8 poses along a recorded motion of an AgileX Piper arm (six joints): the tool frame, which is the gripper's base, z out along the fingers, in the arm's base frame.
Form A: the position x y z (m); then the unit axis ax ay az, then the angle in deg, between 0 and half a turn.
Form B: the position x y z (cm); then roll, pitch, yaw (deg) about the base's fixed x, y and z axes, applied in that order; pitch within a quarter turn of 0, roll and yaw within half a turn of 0. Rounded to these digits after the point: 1 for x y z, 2 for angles.
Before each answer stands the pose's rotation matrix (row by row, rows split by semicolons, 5 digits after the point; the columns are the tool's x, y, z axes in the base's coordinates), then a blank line. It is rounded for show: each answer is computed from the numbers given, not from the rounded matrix.
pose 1, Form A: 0.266 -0.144 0.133 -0.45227 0.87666 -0.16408 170.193
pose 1, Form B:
-0.57928 -0.75923 0.29665; -0.81513 0.54044 -0.20855; -0.00199 -0.36262 -0.93194

26.6 -14.4 13.3 -158.74 0.11 -125.40
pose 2, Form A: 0.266 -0.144 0.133 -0.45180 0.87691 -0.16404 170.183
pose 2, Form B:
-0.58010 -0.75860 0.29666; -0.81454 0.54132 -0.20856; -0.00237 -0.36262 -0.93193

26.6 -14.4 13.3 -158.74 0.14 -125.46
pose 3, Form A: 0.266 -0.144 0.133 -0.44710 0.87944 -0.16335 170.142
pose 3, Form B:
-0.58839 -0.75263 0.29556; -0.80856 0.55018 -0.20865; -0.00558 -0.36174 -0.93226

26.6 -14.4 13.3 -158.79 0.32 -126.04
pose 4, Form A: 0.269 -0.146 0.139 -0.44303 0.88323 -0.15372 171.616
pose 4, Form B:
-0.59886 -0.75600 0.26426; -0.80083 0.56254 -0.20549; 0.00670 -0.33469 -0.94231

26.9 -14.6 13.9 -160.45 -0.38 -126.79
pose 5, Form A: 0.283 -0.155 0.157 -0.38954 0.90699 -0.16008 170.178
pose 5, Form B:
-0.68408 -0.67413 0.27852; -0.72875 0.64786 -0.22180; -0.03092 -0.35471 -0.93447

28.3 -15.5 15.7 -159.21 1.77 -133.19
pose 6, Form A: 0.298 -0.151 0.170 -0.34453 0.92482 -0.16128 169.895
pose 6, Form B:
-0.74893 -0.60401 0.27253; -0.66061 0.71282 -0.23555; -0.05199 -0.35644 -0.93287

29.8 -15.1 17.0 -159.09 2.98 -138.59
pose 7, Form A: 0.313 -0.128 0.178 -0.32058 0.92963 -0.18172 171.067
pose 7, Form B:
-0.78358 -0.56421 0.26016; -0.62064 0.73006 -0.28603; -0.02855 -0.38559 -0.92223

31.3 -12.8 17.8 -157.31 1.64 -141.62
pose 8, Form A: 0.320 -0.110 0.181 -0.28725 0.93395 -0.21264 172.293
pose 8, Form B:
-0.82669 -0.50562 0.24686; -0.56265 0.74569 -0.35688; -0.00364 -0.43392 -0.90094

32.0 -11.0 18.1 -154.28 0.21 -145.76
